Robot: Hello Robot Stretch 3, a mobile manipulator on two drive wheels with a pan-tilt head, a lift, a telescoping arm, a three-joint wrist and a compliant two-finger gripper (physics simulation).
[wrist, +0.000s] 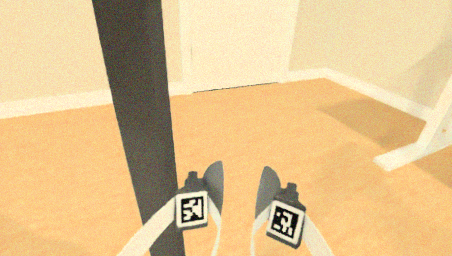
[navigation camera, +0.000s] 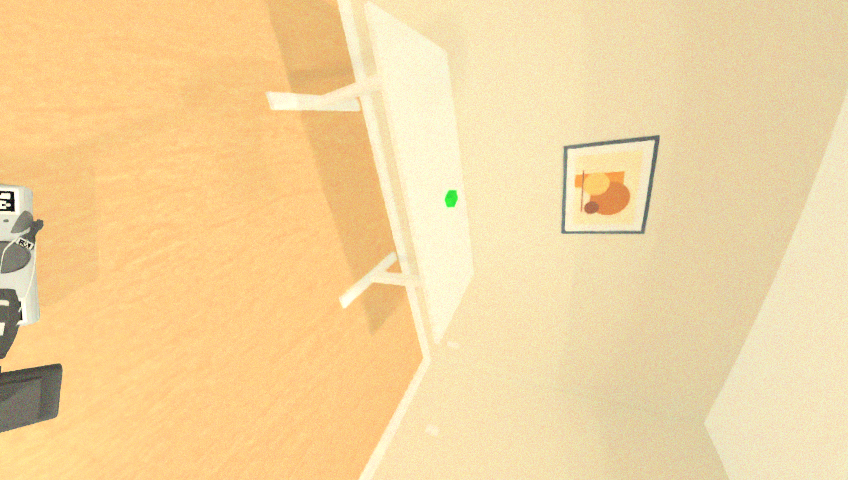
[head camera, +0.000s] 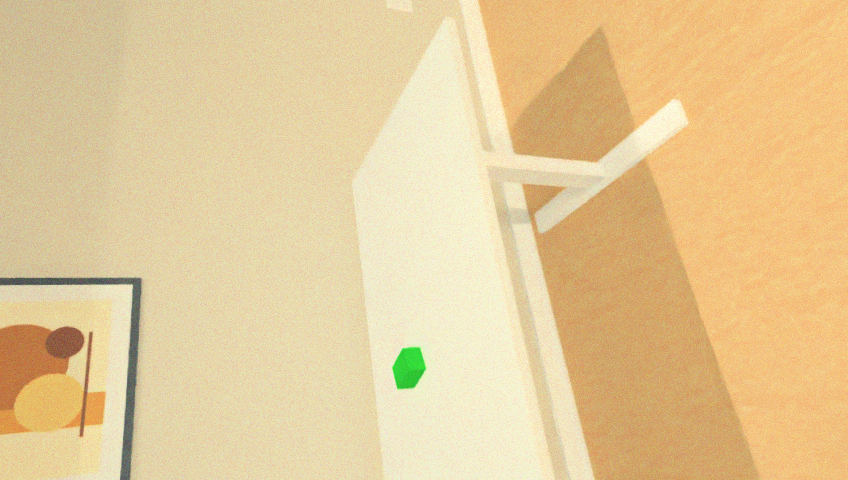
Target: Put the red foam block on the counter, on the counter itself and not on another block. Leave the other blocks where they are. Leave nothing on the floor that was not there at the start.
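Pixels of known places: gripper, fingertip midpoint: [wrist: 241, 182] [navigation camera: 4, 209]; robot's base, link origin: [navigation camera: 3, 254].
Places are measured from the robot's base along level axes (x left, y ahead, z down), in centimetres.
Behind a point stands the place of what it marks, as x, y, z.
The red foam block does not show in these views. A green block [head camera: 409, 368] {23.7, 131.6, -76.2} [navigation camera: 451, 198] {24.0, 132.1, -76.0} lies on a white table [head camera: 434, 237] {-7.0, 127.7, -72.0} [navigation camera: 416, 130] {50.8, 98.4, -72.0}, near its wall-side edge. I see no surface that I can tell to be the counter. My gripper [wrist: 241, 182] {9.4, 1.4, -50.0} is partly open in the wrist view, with a gap between its two grey fingertips and nothing between them. It is over the wooden floor, apart from the white table.
The robot's dark mast [wrist: 140, 110] {11.6, -6.5, -55.0} stands left of the fingers. A white table foot [wrist: 400, 156] is at the right of the wrist view. A door [wrist: 240, 40] {166.6, 14.8, -35.9} is ahead. A framed picture [head camera: 127, 380] {29.4, 172.3, -135.9} [navigation camera: 563, 190] {30.4, 171.9, -134.4} hangs on the wall by the table.
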